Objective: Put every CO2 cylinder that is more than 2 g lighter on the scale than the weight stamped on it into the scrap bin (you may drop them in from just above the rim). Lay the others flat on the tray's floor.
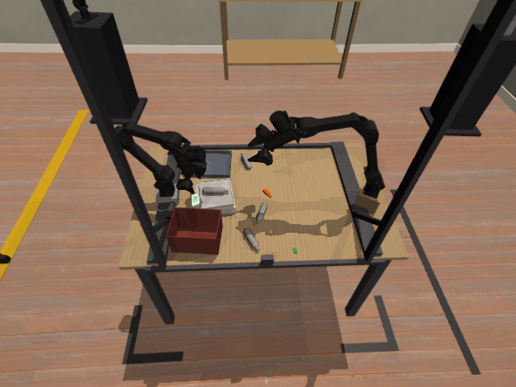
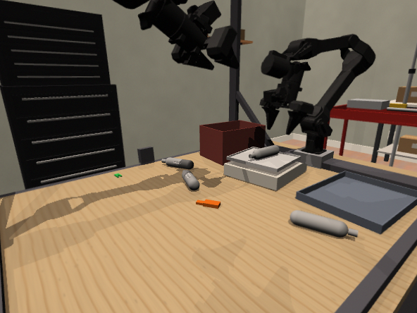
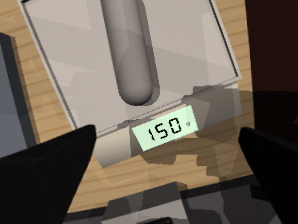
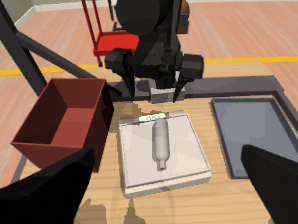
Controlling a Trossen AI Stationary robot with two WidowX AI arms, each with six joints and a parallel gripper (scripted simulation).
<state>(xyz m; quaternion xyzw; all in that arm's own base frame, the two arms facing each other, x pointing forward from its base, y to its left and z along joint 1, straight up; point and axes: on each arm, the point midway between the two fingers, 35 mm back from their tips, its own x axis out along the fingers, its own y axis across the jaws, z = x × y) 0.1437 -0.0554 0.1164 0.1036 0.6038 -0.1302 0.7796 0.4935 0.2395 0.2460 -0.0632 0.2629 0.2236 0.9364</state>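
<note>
The grey tray lies 27 cm ahead of my left hand, 1 cm to the right of it and 15 cm below it. Also, from my left hand: small orange piece 7 cm ahead, 34 cm to the right, 15 cm below; small green piece 25 cm behind, 46 cm to the right, 16 cm below; red scrap bin 20 cm behind, 3 cm to the right, 13 cm below.
</note>
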